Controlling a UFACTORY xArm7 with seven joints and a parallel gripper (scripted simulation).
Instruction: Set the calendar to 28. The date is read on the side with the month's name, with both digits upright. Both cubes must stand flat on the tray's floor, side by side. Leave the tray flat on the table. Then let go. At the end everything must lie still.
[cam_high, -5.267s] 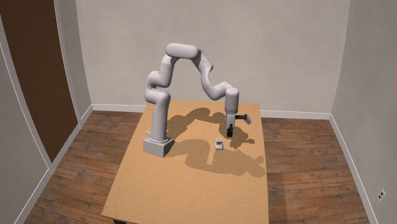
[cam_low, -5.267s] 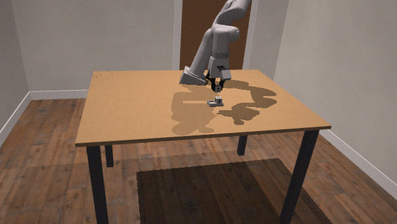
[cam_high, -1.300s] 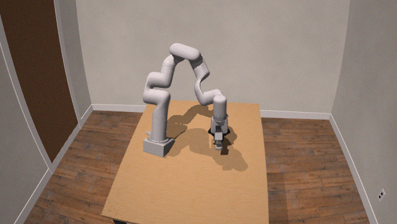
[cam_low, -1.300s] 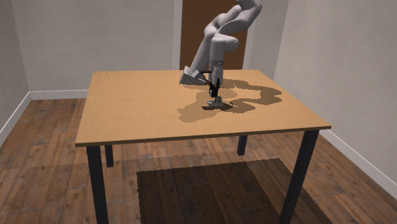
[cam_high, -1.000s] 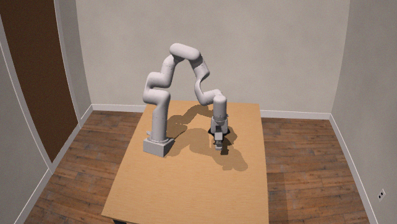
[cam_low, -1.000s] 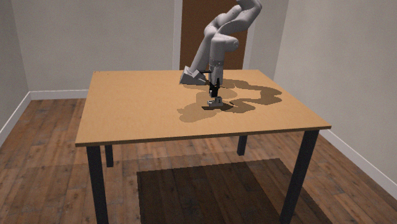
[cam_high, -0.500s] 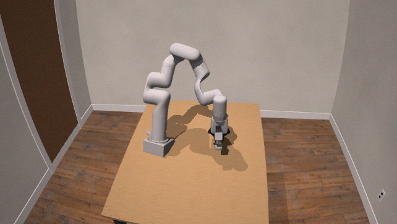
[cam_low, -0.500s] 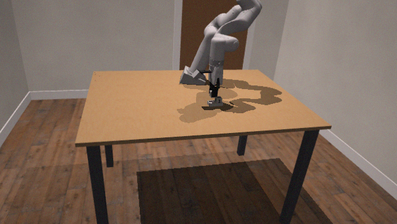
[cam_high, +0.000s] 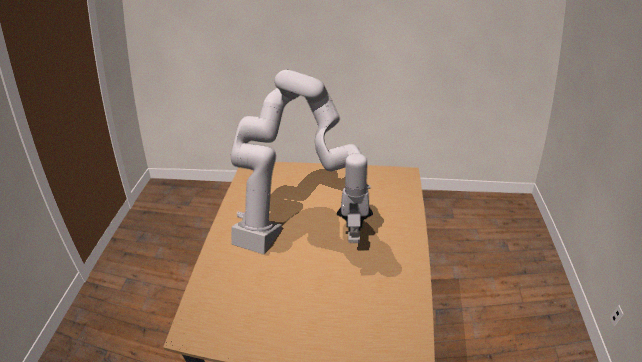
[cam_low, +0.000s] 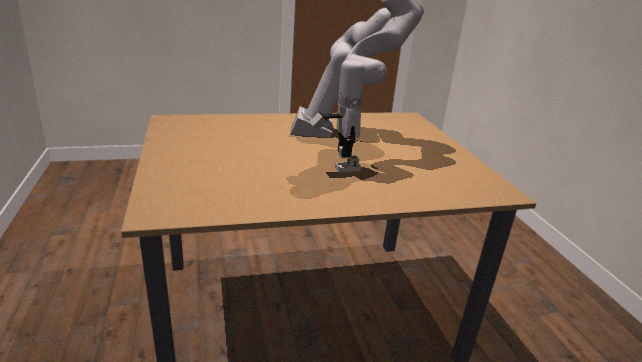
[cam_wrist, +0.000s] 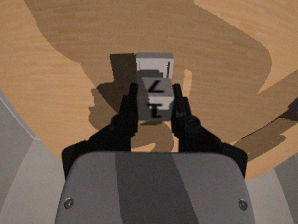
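My hand is 20 mm to the right of the grey calendar tray and 70 mm above it.
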